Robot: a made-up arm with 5 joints.
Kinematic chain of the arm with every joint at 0, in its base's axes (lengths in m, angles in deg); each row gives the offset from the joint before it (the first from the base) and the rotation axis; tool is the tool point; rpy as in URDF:
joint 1: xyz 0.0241 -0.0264 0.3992 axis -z
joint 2: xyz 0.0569 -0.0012 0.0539 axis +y
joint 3: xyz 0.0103 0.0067 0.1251 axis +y
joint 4: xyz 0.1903 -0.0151 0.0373 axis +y
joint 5: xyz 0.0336 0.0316 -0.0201 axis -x
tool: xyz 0.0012 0.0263 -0.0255 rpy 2.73 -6.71 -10
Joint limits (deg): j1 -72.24..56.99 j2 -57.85..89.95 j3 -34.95..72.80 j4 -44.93..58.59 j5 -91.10..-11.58
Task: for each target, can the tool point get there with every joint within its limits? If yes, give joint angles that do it. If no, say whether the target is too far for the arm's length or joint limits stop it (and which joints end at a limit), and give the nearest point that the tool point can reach.
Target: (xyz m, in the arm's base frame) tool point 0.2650 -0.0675 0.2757
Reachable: yes | joints 23.36 64.50 20.09 -26.83 -56.43
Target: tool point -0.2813 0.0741 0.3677
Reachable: no: joint limits stop it (at a limit: joint 2, joint 3) | nearest point -0.0397 -0.0054 0.3551 | short by 0.255 m
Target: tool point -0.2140 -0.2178 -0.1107
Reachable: no: too far | nearest point -0.0171 0.0183 0.2503 | short by 0.474 m
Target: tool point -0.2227 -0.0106 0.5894
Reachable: no: joint limits stop it (at a limit: joint 2, joint 3, joint 4, joint 5) | nearest point -0.1048 -0.0181 0.7351 | short by 0.188 m
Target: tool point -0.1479 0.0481 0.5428
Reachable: no: joint limits stop it (at a limit: joint 1, joint 2, joint 4, joint 5) | nearest point 0.0124 0.1106 0.5680 | short by 0.174 m
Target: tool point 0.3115 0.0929 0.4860
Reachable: yes | joints -11.85 23.11 0.26 46.15 -56.61
